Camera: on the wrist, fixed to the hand. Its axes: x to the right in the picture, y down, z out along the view.
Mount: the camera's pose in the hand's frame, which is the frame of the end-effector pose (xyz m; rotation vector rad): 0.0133 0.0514 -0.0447 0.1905 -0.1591 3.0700
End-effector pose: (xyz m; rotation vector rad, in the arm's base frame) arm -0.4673 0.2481 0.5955 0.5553 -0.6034 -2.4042
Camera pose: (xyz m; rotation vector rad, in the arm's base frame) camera -0.4316 0.1898 0.5835 -0.5159 -0.5953 0.5627
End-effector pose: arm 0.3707 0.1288 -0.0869 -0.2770 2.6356 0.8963
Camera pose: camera 0.3321 0.1403 -0.0304 -2.5758 -0.3705 -0.3473
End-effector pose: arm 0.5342 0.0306 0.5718 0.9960 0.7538 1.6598
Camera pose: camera 0.4700 0.0279 0.5981 -0.8783 0.8658 -1.0912
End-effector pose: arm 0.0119 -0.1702 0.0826 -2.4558 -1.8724 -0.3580
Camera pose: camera 0.0570 -0.1790 0.1346 -1.8251 2.2056 0.2633
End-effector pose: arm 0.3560 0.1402 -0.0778 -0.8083 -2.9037 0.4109
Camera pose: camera 0.3774 0.1997 -0.0492 2.6998 -0.6859 -0.3600
